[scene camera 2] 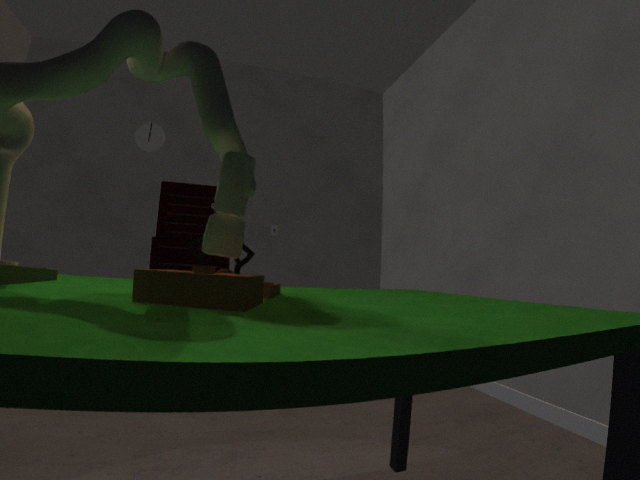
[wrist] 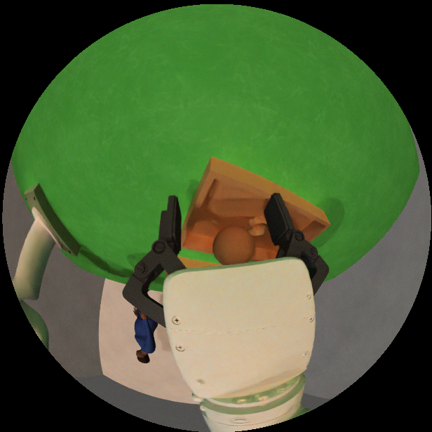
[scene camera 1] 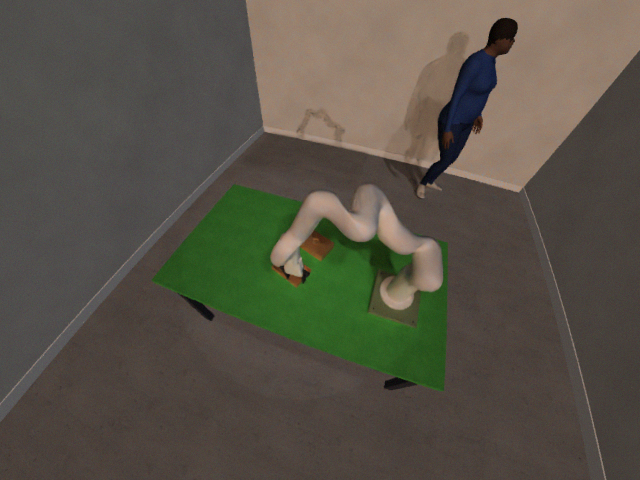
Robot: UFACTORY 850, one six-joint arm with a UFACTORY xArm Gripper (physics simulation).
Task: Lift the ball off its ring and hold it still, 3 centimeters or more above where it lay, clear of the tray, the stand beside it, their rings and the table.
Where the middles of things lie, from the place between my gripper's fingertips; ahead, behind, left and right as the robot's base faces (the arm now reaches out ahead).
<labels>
Right now the brown ball [wrist: 232,245] is 70 mm to the right of my hand and 30 mm ahead of it. From my hand the other things lie so: orange tray [wrist: 227,195] (60 mm ahead, 50 mm to the right, 20 mm below).
</labels>
